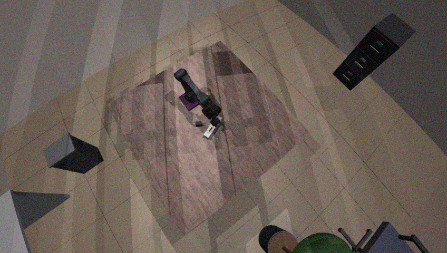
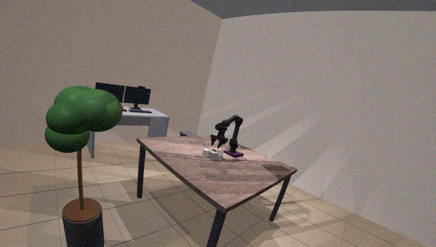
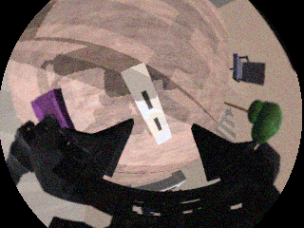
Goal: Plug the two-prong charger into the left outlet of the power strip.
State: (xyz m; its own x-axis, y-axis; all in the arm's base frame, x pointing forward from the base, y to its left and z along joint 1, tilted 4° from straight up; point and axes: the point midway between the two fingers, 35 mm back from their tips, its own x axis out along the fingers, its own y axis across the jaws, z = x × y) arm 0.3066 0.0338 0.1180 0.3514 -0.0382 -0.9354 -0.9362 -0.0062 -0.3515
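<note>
Right now the dark two-prong charger is 80 mm behind my gripper tip, 70 mm to the right of it and 90 mm below it.
</note>
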